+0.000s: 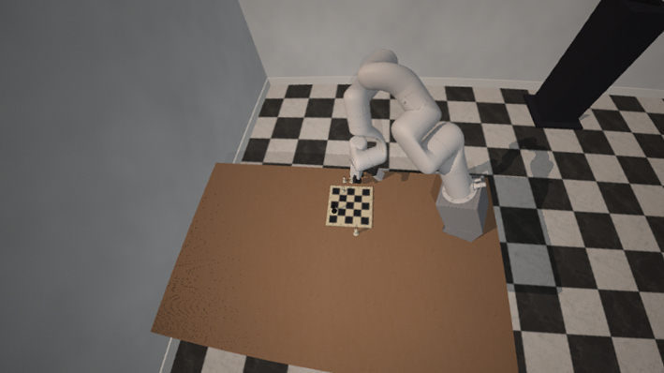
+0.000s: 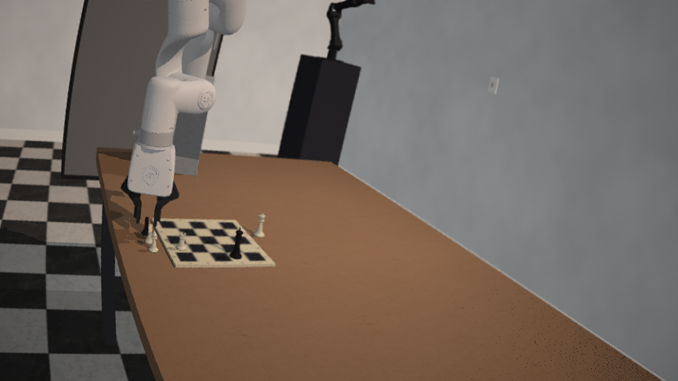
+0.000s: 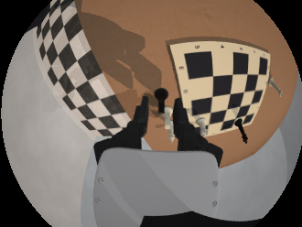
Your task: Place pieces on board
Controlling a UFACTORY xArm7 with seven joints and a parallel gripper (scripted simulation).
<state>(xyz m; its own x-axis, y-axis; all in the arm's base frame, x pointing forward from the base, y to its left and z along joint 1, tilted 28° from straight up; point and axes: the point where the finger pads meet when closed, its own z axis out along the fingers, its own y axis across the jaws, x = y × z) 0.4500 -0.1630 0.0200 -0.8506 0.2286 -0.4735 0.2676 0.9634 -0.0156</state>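
My gripper is now 30 mm above the black knight. Also, from my hand: chessboard 140 mm to the left, 40 mm below, 40 mm ahead.
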